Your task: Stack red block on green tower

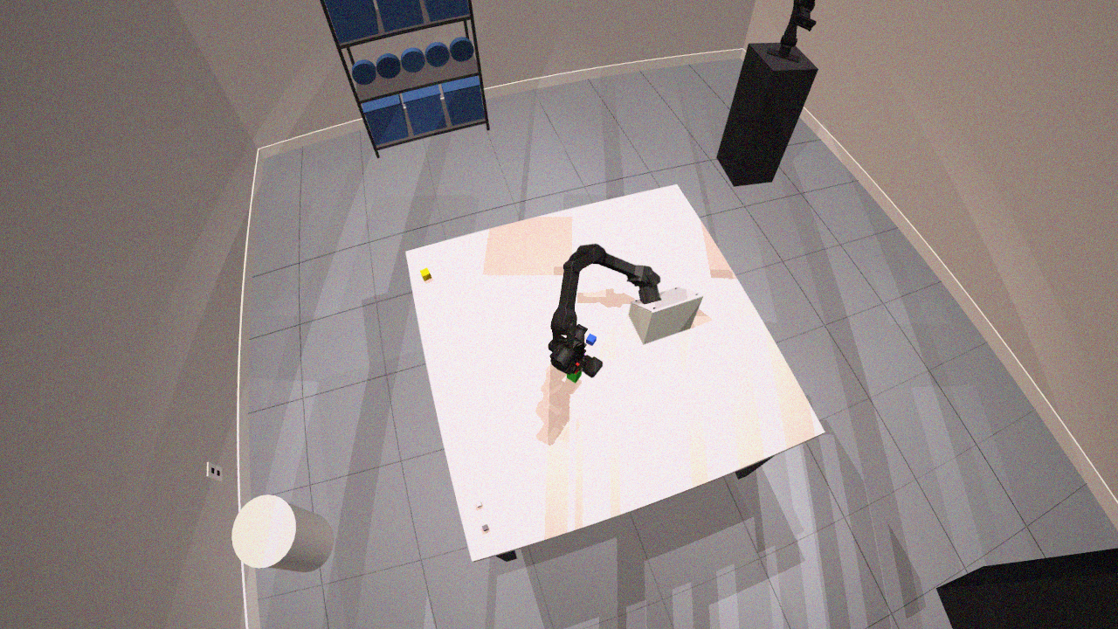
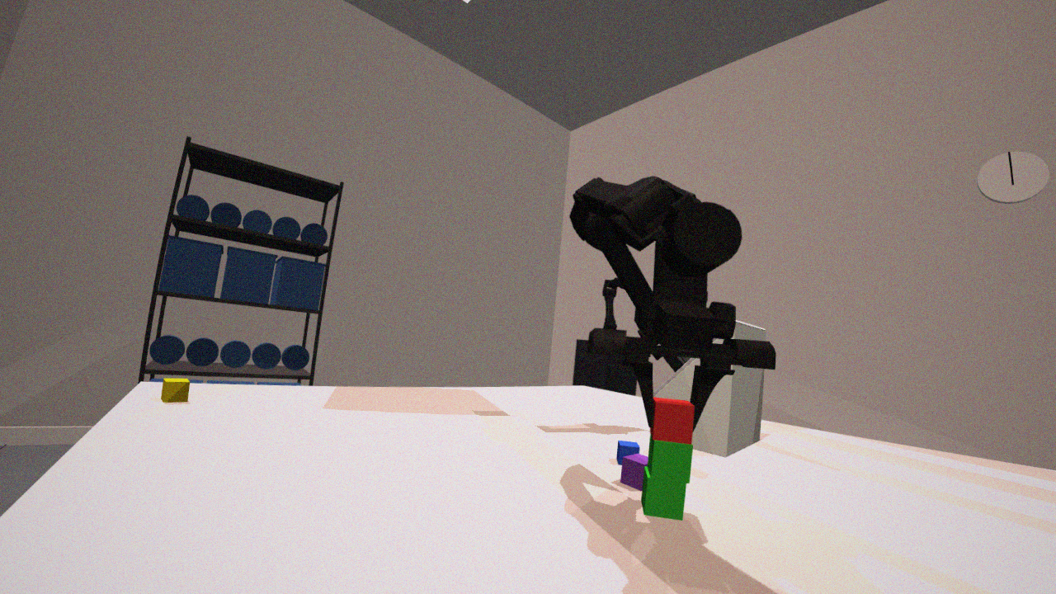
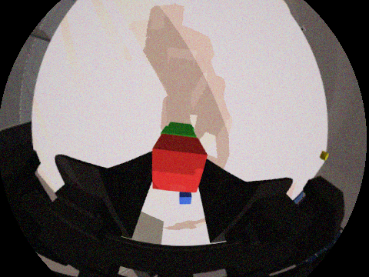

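The red block is 1 cm above my gripper tip. The rest, counted from my gripper tip: blue block: 9 cm behind, 13 cm to the right, 7 cm below; then yellow block: 50 cm ahead, 57 cm to the right, 7 cm below; then purple block: 4 cm behind, 6 cm to the right, 7 cm below.
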